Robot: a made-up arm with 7 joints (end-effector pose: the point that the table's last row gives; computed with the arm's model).
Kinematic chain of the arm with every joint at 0, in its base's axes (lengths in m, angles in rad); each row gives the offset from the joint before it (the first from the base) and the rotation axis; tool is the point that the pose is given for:
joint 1: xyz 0 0 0.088 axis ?
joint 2: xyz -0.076 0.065 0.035 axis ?
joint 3: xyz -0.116 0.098 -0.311 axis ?
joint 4: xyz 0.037 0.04 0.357 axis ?
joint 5: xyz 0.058 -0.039 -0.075 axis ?
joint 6: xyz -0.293 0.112 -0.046 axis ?
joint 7: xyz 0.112 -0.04 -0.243 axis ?
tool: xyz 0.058 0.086 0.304
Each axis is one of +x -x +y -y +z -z.
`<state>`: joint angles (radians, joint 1 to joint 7).
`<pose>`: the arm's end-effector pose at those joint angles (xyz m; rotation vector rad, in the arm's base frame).
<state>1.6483 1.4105 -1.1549 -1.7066 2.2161 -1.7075 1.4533</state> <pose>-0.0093 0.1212 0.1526 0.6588 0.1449 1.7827</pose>
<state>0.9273 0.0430 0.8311 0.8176 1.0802 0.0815 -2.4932</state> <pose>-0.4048 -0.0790 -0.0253 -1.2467 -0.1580 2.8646</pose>
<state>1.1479 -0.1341 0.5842 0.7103 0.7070 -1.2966 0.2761</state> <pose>-0.2714 -0.0630 0.0401 0.7296 0.0768 1.0260</pose>
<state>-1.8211 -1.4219 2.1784 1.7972 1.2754 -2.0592 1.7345</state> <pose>0.1511 0.0709 -0.2360 0.7143 0.8938 -1.4624</pose>
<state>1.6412 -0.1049 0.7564 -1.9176 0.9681 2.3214 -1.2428</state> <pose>-0.3246 -0.2684 0.4276 1.0142 -0.6375 -1.8947</pose>
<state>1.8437 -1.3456 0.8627 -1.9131 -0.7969 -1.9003 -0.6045</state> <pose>0.0582 -0.3511 -0.0495 1.4226 2.5540 0.3699</pose>
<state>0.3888 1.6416 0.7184 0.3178 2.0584 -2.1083 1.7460</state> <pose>-0.0722 0.2278 0.3690 -1.4855 -1.2345 0.7415</pose>
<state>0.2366 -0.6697 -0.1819 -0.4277 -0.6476 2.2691 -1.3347</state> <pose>-0.3817 0.0133 -0.1100 -2.6212 0.8527 0.7886</pose>
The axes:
joint 1: +z
joint 2: +x
joint 3: +z
joint 4: -x
joint 5: -z
joint 6: -x
joint 7: -z

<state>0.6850 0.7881 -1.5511 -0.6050 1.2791 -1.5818 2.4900</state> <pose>0.0063 0.1801 0.0657 -0.8511 -0.5457 0.7672</pose>
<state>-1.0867 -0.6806 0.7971 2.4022 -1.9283 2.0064 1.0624</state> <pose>0.1411 0.4161 0.2282 -0.7091 0.5129 2.6846</pose>
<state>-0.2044 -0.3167 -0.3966 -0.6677 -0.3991 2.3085 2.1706</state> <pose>-0.1590 0.4348 0.1012 -1.1976 -2.1707 -1.5781</pose>
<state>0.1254 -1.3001 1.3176 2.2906 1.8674 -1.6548 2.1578</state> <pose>0.0229 0.2871 -0.0615 0.4367 -0.0007 0.2882</pose>
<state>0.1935 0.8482 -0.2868 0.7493 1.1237 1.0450 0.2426</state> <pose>-0.0158 0.2250 0.1079 -1.0858 0.6923 -1.1076</pose>
